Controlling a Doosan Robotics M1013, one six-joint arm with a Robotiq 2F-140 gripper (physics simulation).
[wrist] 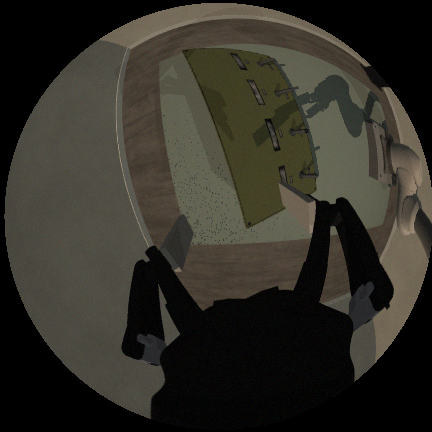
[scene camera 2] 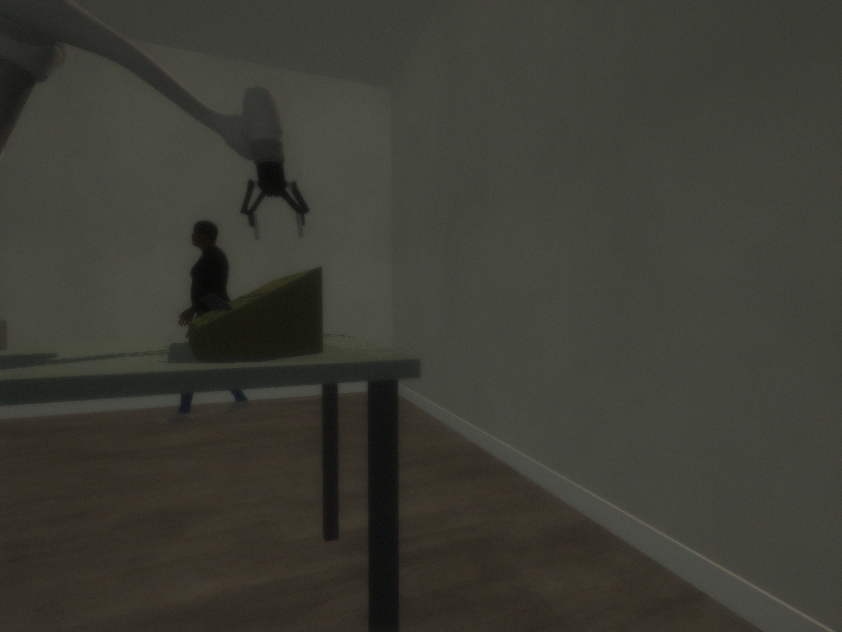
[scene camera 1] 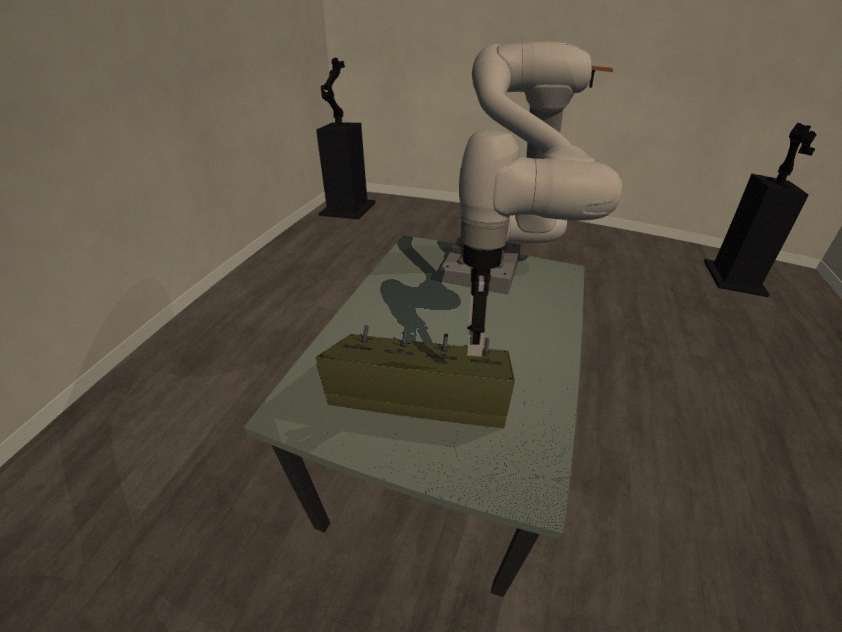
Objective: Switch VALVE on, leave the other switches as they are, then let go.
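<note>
The olive switch box [scene camera 1: 414,391] [scene camera 2: 272,333] [wrist: 215,95] has a sloped top with several levers in a row. Its labels are too blurred to read. The VALVE lever [scene camera 1: 486,345] [wrist: 309,175] is at the row's right end in scene camera 1; in the wrist view its tip points away from its label plate [wrist: 283,174], much like the other levers. A finger pad partly covers that plate. My gripper [scene camera 1: 476,345] [scene camera 2: 278,229] [wrist: 233,208] is open, with nothing between its fingers. It hangs above the high side of the box, apart from it in scene camera 2.
The other levers [scene camera 1: 445,341] [scene camera 1: 404,338] [scene camera 1: 365,333] stand along the row. The box rests on a pale green table [scene camera 1: 540,408] [scene camera 2: 397,368]. The arm's base is at the table's far end. A person [scene camera 2: 209,278] is behind the table. Two dark pedestals [scene camera 1: 343,166] [scene camera 1: 758,231] hold small arms.
</note>
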